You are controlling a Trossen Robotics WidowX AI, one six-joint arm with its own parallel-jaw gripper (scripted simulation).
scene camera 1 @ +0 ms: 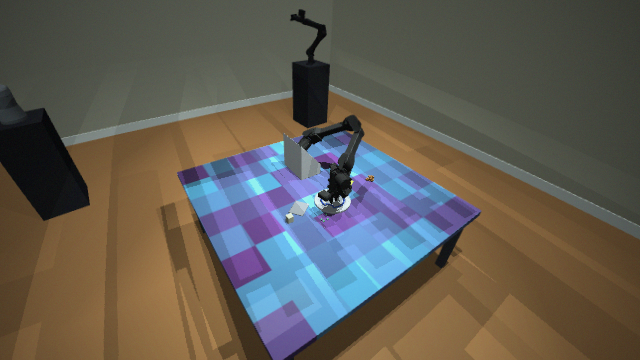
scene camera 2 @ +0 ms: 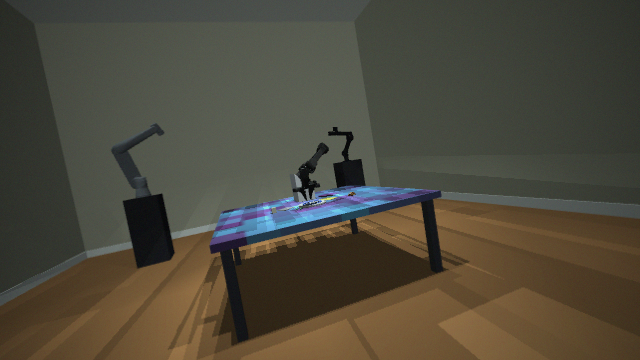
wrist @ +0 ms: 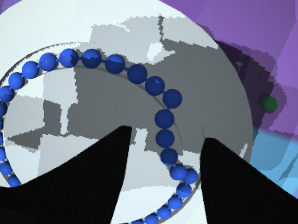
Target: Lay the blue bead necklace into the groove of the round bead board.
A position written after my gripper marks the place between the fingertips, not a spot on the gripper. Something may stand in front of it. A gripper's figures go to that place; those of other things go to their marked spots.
Labels:
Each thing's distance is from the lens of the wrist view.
my gripper (wrist: 167, 142): 0.10 m
round white bead board (wrist: 61, 113): 0.14 m

